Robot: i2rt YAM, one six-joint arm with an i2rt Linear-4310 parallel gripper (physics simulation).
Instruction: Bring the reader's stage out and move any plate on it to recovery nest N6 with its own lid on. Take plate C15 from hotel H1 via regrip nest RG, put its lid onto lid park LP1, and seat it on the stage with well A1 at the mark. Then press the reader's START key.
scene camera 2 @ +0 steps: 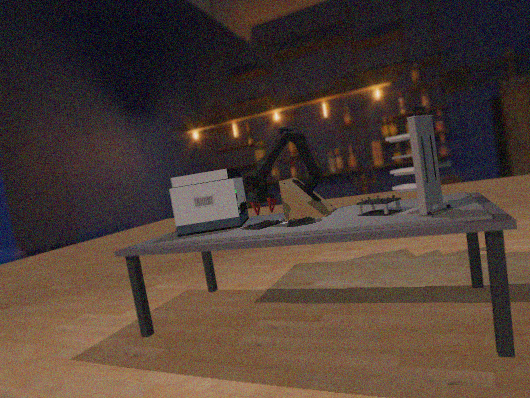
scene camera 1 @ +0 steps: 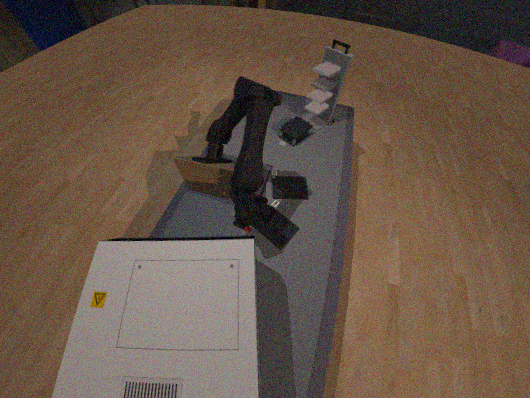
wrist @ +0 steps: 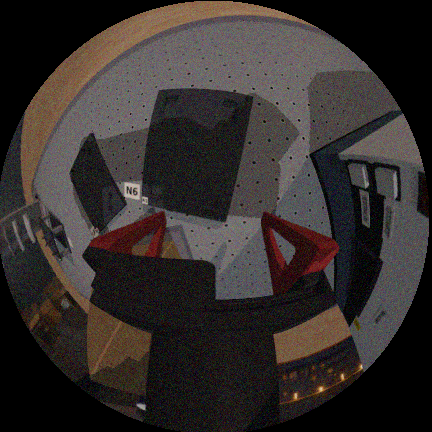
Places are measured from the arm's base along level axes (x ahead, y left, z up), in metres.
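Pixels of known places: gripper, between the fingertips: (scene camera 2: 264, 214) (wrist: 213, 216); arm's base, origin of its link: (scene camera 2: 306, 191) (scene camera 1: 213, 161).
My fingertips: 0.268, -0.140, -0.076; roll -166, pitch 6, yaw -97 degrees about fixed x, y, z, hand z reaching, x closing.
Observation:
For each thing: its top centre in the pictures, then the offset to it from my fingertips, as dx, dy, dz. Level surfaces: height alone.
- Nest N6, centre of its top: (wrist: 187, 147) (scene camera 1: 275, 225) (scene camera 2: 262, 222) +0.071, +0.025, -0.034
- Dark lid park LP1, centre of its top: (wrist: 85, 186) (scene camera 1: 290, 185) (scene camera 2: 299, 218) +0.061, +0.234, -0.032
- white reader, centre of its top: (scene camera 1: 160, 315) (scene camera 2: 207, 172) -0.026, -0.370, +0.277
- dark regrip nest RG, centre of its top: (wrist: 44, 240) (scene camera 2: 377, 197) (scene camera 1: 296, 124) -0.040, +0.600, +0.024
- grey perforated bench top, height of its surface: dz -0.052
My gripper (scene camera 1: 247, 229) (scene camera 2: 264, 210) (wrist: 213, 216) is open and empty, its red fingers wide apart, above the bench near nest N6. Nest N6 (scene camera 1: 276, 227) (scene camera 2: 264, 224) (wrist: 197, 155) is a dark rectangle with no plate visible on it. Dark lid park LP1 (scene camera 1: 290, 187) (scene camera 2: 301, 221) (wrist: 97, 185) lies beside it. The white reader (scene camera 1: 180, 300) (scene camera 2: 205, 202) (wrist: 387, 137) stands close by; its stage is not seen out. Hotel H1 (scene camera 1: 342, 75) (scene camera 2: 422, 165) holds pale plates, labels unreadable, so C15 cannot be told. The dark regrip nest RG (scene camera 1: 296, 131) (scene camera 2: 380, 201) stands near the hotel.
The tan wedge-shaped arm mount (scene camera 1: 207, 175) (scene camera 2: 300, 200) stands behind LP1 and N6. The grey perforated bench top (scene camera 1: 320, 240) (wrist: 270, 50) carries all the stations. The reader's tall body bounds the space on the right in the wrist view.

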